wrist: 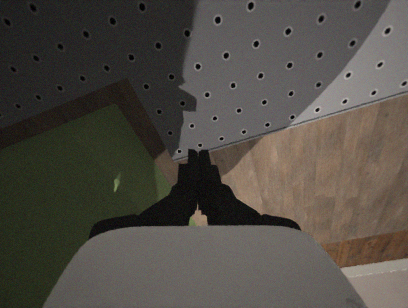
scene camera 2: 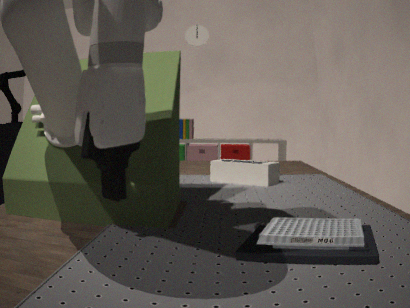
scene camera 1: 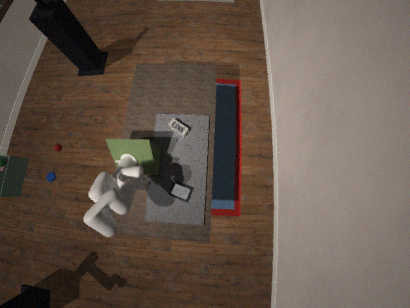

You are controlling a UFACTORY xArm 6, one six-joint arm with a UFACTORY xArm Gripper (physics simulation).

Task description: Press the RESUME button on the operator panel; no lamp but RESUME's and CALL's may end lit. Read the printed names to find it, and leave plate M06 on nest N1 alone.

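Places are measured from the arm's base along level axes (x ahead, y left, z up), in metres.
Pixels of known places: gripper, fingertip midpoint: (wrist: 196, 163) (scene camera 2: 114, 198) (scene camera 1: 148, 182); arm's base, link origin: (scene camera 2: 72, 120) (scene camera 1: 129, 160).
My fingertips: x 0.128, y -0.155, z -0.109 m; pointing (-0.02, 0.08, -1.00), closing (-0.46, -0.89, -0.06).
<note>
For each thing: its top centre in the pictures, then the offset to it from my fingertips. Level surfaces: height alone.
- White plate M06, top centre: (scene camera 2: 315, 226) (scene camera 1: 180, 191) dx +0.252, dy -0.065, dz -0.022 m
- grey perforated board, surface height: dz -0.048 m
- white block with dark slots, top centre: (scene camera 2: 245, 160) (scene camera 1: 178, 126) dx +0.213, dy +0.465, dz +0.008 m
The green operator panel (scene camera 1: 135, 148) (scene camera 2: 162, 87) (wrist: 55, 210) is a box with a sloped face. White knob-like parts (scene camera 2: 37, 114) show at its left in scene view 2. No printed names, RESUME button or lit lamps can be made out; the arm covers part of the face. My gripper (scene camera 2: 114, 196) (wrist: 196, 163) is shut and empty, pointing down beside the panel's near side, by the corner of the perforated board. White plate M06 (scene camera 1: 181, 190) (scene camera 2: 312, 230) lies flat on its dark nest (scene camera 1: 189, 198) (scene camera 2: 371, 254), apart from the gripper. The nest's name is not readable.
The grey perforated board (scene camera 1: 172, 213) (scene camera 2: 175, 285) (wrist: 260, 47) lies beside the panel. A white block with dark slots (scene camera 1: 179, 127) (scene camera 2: 244, 173) stands at its far end. A long blue strip with red edging (scene camera 1: 225, 142) runs along its right side.
</note>
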